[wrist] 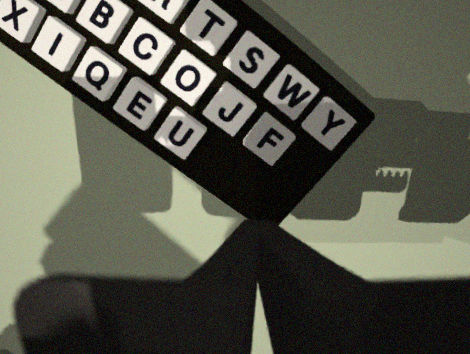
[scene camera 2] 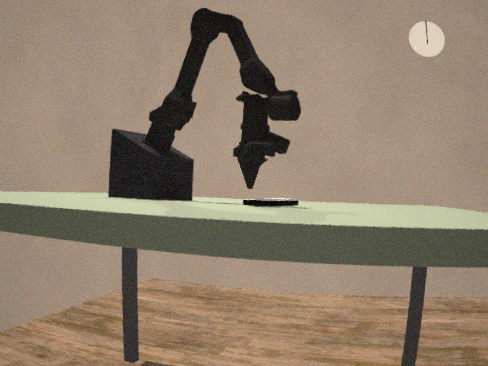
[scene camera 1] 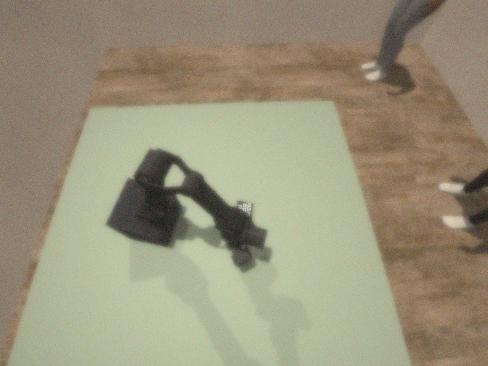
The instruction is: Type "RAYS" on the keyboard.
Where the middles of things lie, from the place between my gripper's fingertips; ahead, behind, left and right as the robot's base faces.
Labels:
I see my gripper 70 mm to the right of the black keyboard [wrist: 220, 163], 50 mm short of it and 30 mm above it.

